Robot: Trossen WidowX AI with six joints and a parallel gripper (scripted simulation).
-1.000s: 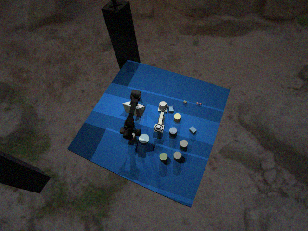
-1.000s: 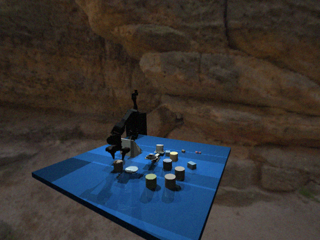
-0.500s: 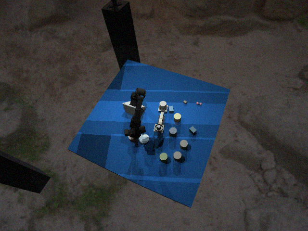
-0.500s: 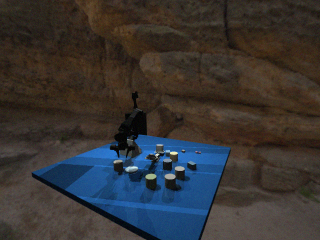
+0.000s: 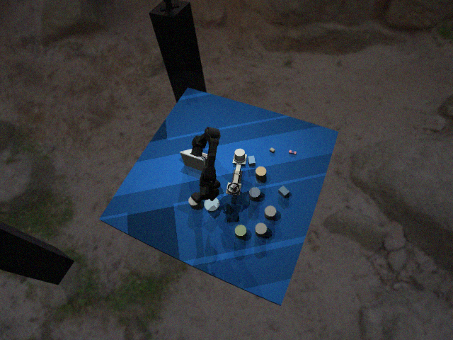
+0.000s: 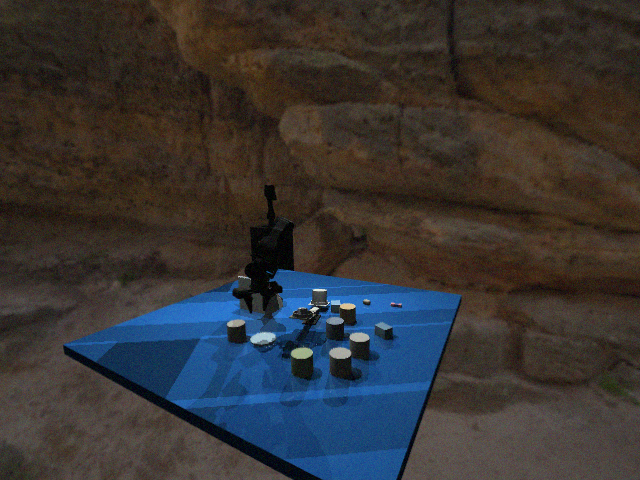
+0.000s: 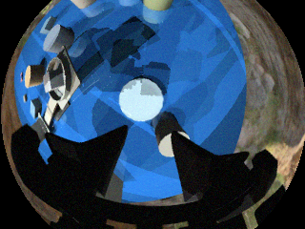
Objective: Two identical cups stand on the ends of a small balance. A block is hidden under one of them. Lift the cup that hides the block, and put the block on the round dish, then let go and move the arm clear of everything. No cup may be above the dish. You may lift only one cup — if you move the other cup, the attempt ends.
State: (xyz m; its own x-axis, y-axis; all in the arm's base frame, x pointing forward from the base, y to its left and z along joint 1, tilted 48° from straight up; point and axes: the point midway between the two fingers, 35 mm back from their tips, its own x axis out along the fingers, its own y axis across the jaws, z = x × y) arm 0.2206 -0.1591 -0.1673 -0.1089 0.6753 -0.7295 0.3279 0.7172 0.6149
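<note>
Now: gripper tip 11 cm above the round dish, 2 cm short of it and 1 cm to the right of it. Round my gripper tip: small balance (26 cm to the left, 8 cm below, 7 cm ahead).
</note>
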